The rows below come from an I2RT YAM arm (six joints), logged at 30 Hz.
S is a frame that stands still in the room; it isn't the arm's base.
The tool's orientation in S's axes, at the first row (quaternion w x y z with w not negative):
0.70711 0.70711 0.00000 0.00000
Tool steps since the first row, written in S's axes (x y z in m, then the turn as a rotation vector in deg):
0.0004 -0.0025 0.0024 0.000 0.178 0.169
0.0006 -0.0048 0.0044 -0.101 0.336 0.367
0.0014 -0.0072 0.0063 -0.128 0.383 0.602
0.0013 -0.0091 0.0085 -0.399 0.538 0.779
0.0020 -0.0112 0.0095 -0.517 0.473 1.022
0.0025 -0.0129 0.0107 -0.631 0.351 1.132
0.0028 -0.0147 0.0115 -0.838 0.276 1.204
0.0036 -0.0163 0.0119 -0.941 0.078 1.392
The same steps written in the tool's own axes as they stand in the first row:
0.0004 0.0024 0.0025 0.000 0.169 -0.178
0.0006 0.0044 0.0048 -0.101 0.367 -0.336
0.0014 0.0063 0.0072 -0.128 0.602 -0.383
0.0013 0.0085 0.0091 -0.399 0.779 -0.538
0.0020 0.0095 0.0112 -0.517 1.022 -0.473
0.0025 0.0107 0.0129 -0.631 1.132 -0.351
0.0028 0.0115 0.0147 -0.838 1.204 -0.276
0.0036 0.0119 0.0163 -0.941 1.392 -0.078

